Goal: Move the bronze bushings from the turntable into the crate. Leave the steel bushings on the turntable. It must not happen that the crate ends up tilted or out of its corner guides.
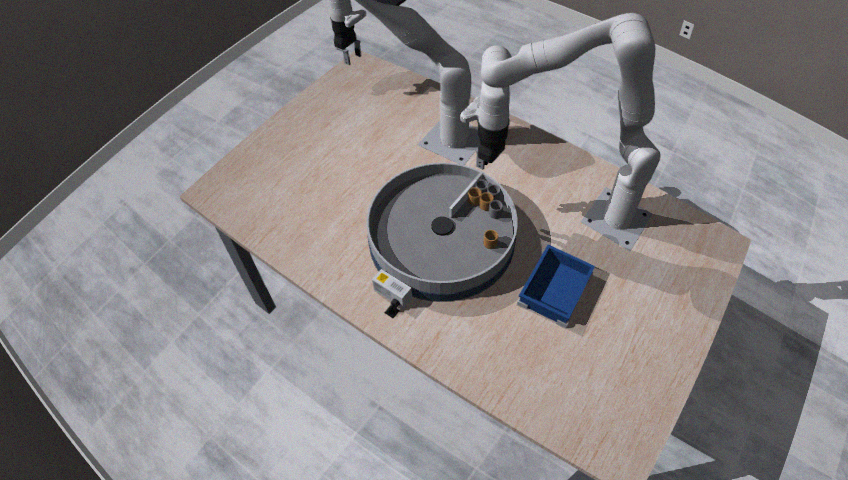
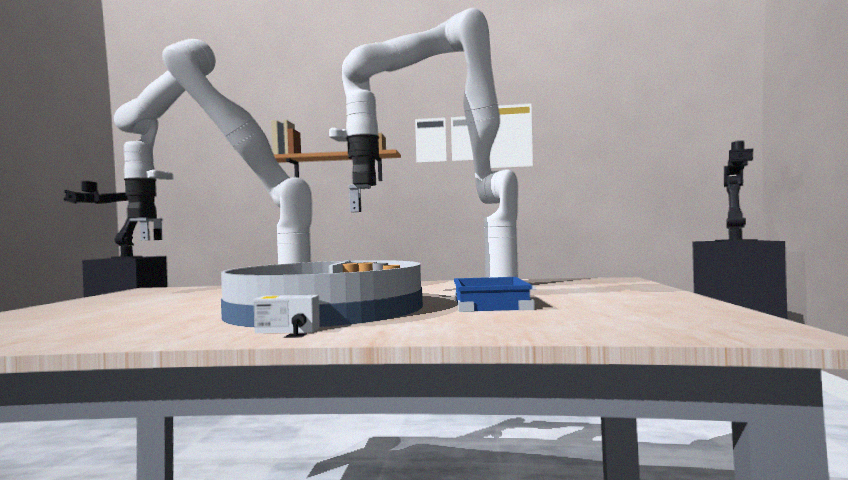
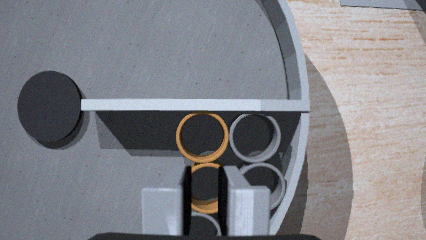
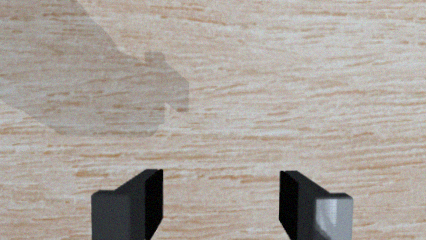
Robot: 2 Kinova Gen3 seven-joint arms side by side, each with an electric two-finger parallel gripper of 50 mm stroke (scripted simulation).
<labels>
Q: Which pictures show the blue crate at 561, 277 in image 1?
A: Image 1 and image 2 only.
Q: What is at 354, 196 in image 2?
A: The left gripper.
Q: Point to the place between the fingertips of the right gripper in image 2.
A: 151, 240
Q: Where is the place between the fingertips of the left gripper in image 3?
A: At 204, 190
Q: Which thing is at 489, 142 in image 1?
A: The left gripper.
</labels>
